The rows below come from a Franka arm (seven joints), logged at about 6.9 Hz.
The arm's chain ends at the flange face. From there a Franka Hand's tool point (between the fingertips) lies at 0.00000 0.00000 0.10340 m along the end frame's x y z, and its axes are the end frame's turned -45 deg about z.
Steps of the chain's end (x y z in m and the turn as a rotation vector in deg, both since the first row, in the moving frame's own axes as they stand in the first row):
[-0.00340 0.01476 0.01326 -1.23 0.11 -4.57]
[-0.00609 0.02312 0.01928 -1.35 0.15 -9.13]
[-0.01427 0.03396 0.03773 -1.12 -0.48 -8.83]
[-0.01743 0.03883 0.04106 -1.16 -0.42 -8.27]
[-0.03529 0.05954 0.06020 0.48 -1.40 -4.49]
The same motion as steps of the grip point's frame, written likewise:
[-0.01420 0.00980 0.01324 -0.95 -0.79 -4.57]
[-0.02203 0.01407 0.01925 -1.06 -0.85 -9.13]
[-0.03607 0.01489 0.03771 -0.45 -1.13 -8.83]
[-0.04172 0.01622 0.04104 -0.52 -1.12 -8.27]
[-0.06832 0.01480 0.06017 1.33 -0.65 -4.49]

